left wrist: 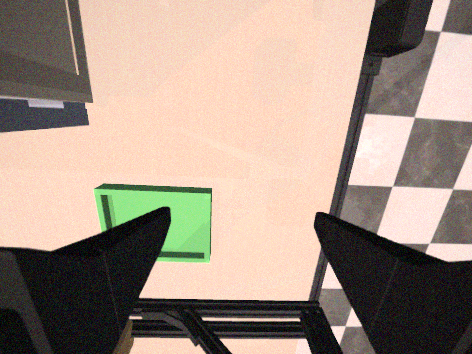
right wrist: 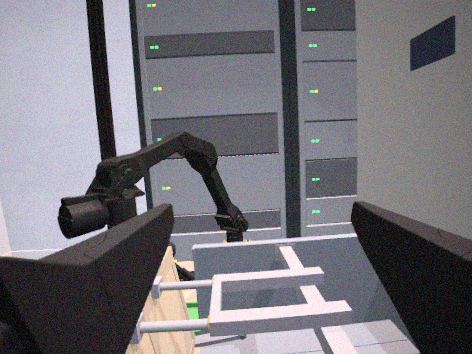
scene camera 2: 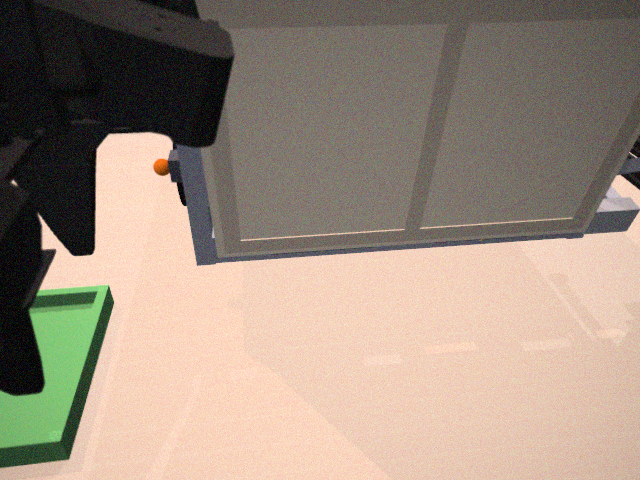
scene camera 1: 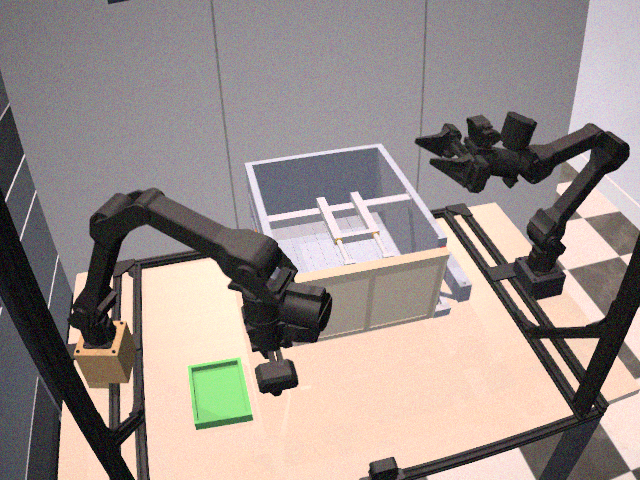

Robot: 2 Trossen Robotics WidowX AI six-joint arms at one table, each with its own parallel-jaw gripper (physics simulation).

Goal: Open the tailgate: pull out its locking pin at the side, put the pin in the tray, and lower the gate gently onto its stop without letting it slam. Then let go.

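Where they show: left gripper, fingertip midpoint: (left wrist: 243, 216) (scene camera 2: 60, 312); right gripper, fingertip midpoint: (right wrist: 261, 211) (scene camera 1: 422, 150); left arm's base, link origin: (scene camera 1: 100, 337); right arm's base, link origin: (scene camera 1: 540, 266).
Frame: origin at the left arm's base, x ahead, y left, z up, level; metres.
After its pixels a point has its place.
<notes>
The beige tailgate (scene camera 1: 398, 294) @[x 0.607, y 0.001, z 0.088 m] (scene camera 2: 330, 134) @[x 0.487, y -0.023, z 0.087 m] (left wrist: 35, 45) @[x 0.433, y -0.026, z 0.037 m] (right wrist: 172, 305) @[x 0.467, y -0.015, z 0.108 m] stands upright, closing the front of the grey box (scene camera 1: 258, 201) @[x 0.345, y 0.214, z 0.171 m]. The orange knob of the locking pin (scene camera 2: 161, 166) @[x 0.340, y 0.065, z 0.012 m] sticks out of a small block at the tailgate's left side; the left arm hides it in scene camera 1. The green tray (scene camera 1: 219, 395) @[x 0.248, y -0.073, z -0.101 m] (scene camera 2: 62, 361) @[x 0.280, y -0.057, z -0.101 m] (left wrist: 187, 227) @[x 0.250, y -0.110, z -0.101 m] lies empty at the left. My left gripper (scene camera 2: 54, 322) @[x 0.371, y -0.155, z 0.054 m] (left wrist: 243, 216) @[x 0.371, y -0.155, z 0.054 m] is open and empty, above the table near the tray, apart from the pin. My right gripper (scene camera 1: 423, 150) @[x 0.663, y 0.141, z 0.314 m] (right wrist: 261, 211) @[x 0.663, y 0.141, z 0.314 m] is open and empty, high at the box's right.
Two white bars (scene camera 1: 328, 219) @[x 0.485, y 0.126, z 0.179 m] (right wrist: 280, 315) @[x 0.561, y 0.149, z 0.179 m] with thin rods run inside the box to the tailgate. Grey blocks (scene camera 1: 457, 281) @[x 0.719, y -0.002, z 0.114 m] lie at the box's right. The dark table frame (scene camera 1: 496, 444) @[x 0.784, y -0.233, z -0.114 m] runs round the edges, with a post at each front corner.
</notes>
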